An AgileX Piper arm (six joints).
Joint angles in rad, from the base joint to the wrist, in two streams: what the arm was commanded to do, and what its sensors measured. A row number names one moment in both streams.
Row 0, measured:
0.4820, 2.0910, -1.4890, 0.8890, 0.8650, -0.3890
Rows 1 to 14, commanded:
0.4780, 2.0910, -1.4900, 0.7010, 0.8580, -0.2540
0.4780, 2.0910, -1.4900, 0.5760, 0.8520, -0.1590
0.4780, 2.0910, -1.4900, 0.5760, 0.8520, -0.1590
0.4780, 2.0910, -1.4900, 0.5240, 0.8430, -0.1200
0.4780, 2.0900, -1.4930, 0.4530, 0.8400, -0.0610
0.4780, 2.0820, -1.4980, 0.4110, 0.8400, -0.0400
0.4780, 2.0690, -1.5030, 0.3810, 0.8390, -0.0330
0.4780, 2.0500, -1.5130, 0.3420, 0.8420, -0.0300
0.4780, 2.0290, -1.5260, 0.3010, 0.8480, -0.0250
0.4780, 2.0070, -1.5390, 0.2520, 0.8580, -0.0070
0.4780, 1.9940, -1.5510, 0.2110, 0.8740, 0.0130
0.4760, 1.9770, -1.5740, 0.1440, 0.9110, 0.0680
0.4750, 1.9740, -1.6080, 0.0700, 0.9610, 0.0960
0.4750, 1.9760, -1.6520, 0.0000, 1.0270, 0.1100
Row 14, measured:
0.4820, 1.9810, -1.6040, 0.1000, 0.9470, 0.0750
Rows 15 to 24, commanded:
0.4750, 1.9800, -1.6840, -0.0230, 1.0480, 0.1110
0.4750, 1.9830, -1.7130, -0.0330, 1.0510, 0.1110
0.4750, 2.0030, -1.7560, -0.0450, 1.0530, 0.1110
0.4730, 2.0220, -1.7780, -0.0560, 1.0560, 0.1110
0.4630, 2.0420, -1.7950, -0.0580, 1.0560, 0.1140
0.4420, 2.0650, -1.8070, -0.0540, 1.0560, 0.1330
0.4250, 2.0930, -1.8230, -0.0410, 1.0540, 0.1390
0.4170, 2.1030, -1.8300, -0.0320, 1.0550, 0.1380
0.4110, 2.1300, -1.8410, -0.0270, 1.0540, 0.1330
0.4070, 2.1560, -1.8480, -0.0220, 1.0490, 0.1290
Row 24, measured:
0.4130, 2.1260, -1.8350, -0.0320, 1.0470, 0.1270
